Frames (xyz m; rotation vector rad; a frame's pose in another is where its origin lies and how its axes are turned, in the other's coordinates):
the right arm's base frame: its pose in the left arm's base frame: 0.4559 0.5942 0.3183 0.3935 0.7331 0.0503
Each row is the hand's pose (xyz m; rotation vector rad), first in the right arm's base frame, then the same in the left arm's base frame.
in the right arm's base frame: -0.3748 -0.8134 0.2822 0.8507 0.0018 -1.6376
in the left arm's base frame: 0.2886 -0.3203 0.4505 0.4828 0.8706 -1.8459
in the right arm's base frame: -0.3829 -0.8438 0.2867 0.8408 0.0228 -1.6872
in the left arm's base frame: 0.2828 -0.3514 0.4475 0.4489 0.8904 -1.8871
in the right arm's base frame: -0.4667 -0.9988 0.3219 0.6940 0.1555 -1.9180
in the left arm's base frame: 0.2294 -0.5217 0.4682 0.1953 1.0159 -2.0321
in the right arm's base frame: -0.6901 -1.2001 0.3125 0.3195 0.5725 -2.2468
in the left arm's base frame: 0.0383 -0.7453 0.5313 -0.3517 1.3899 -2.1530
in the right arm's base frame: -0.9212 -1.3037 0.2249 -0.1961 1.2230 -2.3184
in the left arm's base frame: -0.2013 -0.8539 0.5827 -0.9785 1.9530 -1.9503
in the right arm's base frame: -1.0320 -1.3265 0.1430 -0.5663 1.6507 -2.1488
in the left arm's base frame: -0.3400 -0.8679 0.5902 -1.3486 2.3068 -1.5820
